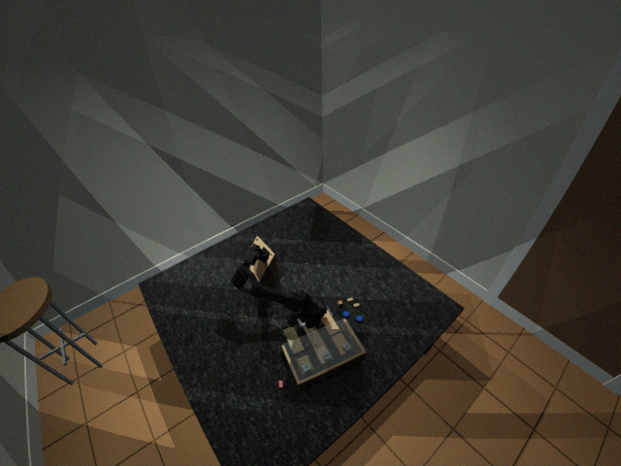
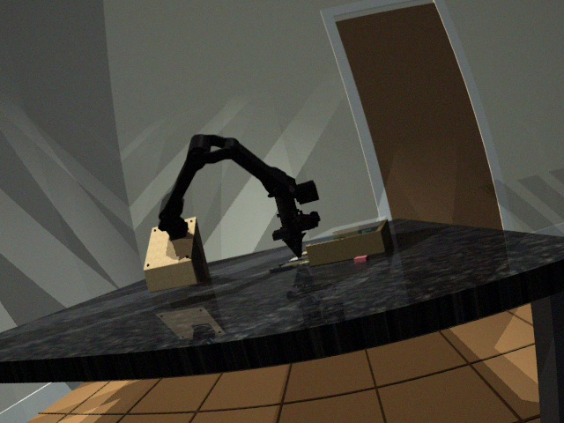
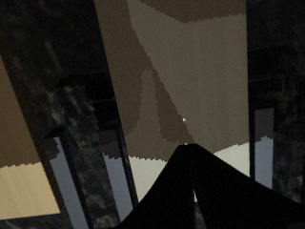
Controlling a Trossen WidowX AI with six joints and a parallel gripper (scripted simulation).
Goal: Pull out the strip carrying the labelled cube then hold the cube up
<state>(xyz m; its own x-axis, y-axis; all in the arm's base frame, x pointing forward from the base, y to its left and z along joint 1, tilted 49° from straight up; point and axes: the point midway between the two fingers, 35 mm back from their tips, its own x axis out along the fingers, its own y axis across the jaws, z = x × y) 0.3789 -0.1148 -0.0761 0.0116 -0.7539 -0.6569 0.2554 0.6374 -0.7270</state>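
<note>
Right now the white strip is 90 mm ahead of my gripper tip and 20 mm to the right of it. Also, from my gripper tip: small pink block: 160 mm ahead, 270 mm to the right.
</note>
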